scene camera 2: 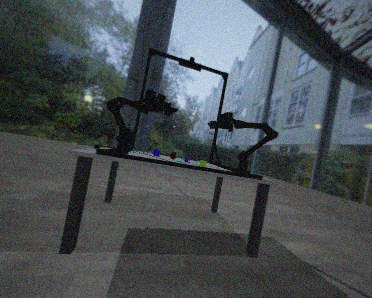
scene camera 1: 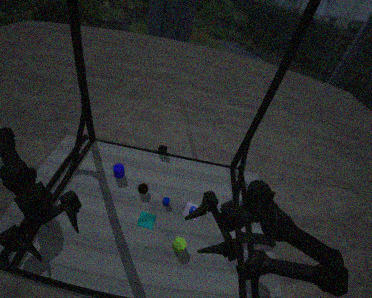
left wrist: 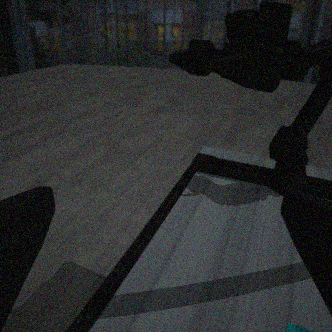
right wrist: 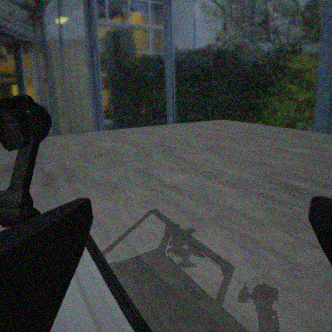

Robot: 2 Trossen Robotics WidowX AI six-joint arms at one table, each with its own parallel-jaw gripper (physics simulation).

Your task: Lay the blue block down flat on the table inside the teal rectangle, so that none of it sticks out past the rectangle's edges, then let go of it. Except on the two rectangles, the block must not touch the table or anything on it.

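Places are measured from the left arm's base along level axes (x ahead, y right, z down), in millimetres.
Pixels of known places: left gripper, fingertip midpoint: [scene camera 2: 212,123] [scene camera 1: 190,234] [left wrist: 170,199]; right gripper, fingertip midpoint: [scene camera 2: 174,107] [scene camera 1: 60,245] [left wrist: 186,60] [right wrist: 201,208]; left arm's base at its link origin: [scene camera 2: 241,171] [scene camera 1: 246,271]; right arm's base at its link origin: [scene camera 2: 121,150] [left wrist: 281,181].
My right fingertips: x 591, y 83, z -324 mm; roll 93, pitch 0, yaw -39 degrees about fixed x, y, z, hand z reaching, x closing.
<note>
For each thing: its middle in the pictures, then the offset to it from my right fingertips. "*": a spot on its surface instead.
- blue block at the middle of its body: [scene camera 1: 193,210] dx -434, dy +226, dz +334 mm
- pale rectangle at a spot on its surface: [scene camera 1: 188,205] * dx -419, dy +258, dz +342 mm
- teal rectangle at a spot on its surface: [left wrist: 297,327] * dx -179, dy +196, dz +343 mm
- small blue object at the middle of its body: [scene camera 1: 166,201] dx -311, dy +281, dz +328 mm
- dark brown ball at the middle of its body: [scene camera 1: 143,188] dx -207, dy +353, dz +319 mm
- larger blue cylinder at the middle of its body: [scene camera 1: 118,171] [scene camera 2: 156,152] dx -89, dy +463, dz +317 mm
- lime-green object at the middle of its body: [scene camera 1: 179,244] [scene camera 2: 202,163] dx -336, dy +71, dz +322 mm
The blue block [scene camera 1: 193,209] lies on the pale rectangle [scene camera 1: 188,205], right of the middle of the table in scene camera 1; a finger of my left gripper partly covers the view of the rectangle. The teal rectangle [scene camera 1: 147,220] [left wrist: 297,327] lies flat to the left of them in scene camera 1, with no block on it. My left gripper [scene camera 1: 194,235] [scene camera 2: 210,124] [left wrist: 170,199] is open and empty, raised above the table. My right gripper [scene camera 1: 59,245] [scene camera 2: 175,110] [right wrist: 201,208] is open and empty, high at the left in scene camera 1.
A small blue object [scene camera 1: 166,201] stands between the rectangles, towards the back. A dark brown ball [scene camera 1: 143,188] and a larger blue cylinder [scene camera 1: 119,170] [scene camera 2: 156,153] stand farther back left. A lime-green object [scene camera 1: 179,244] [scene camera 2: 202,163] stands in front. A black frame [scene camera 1: 165,153] rises around the table.
</note>
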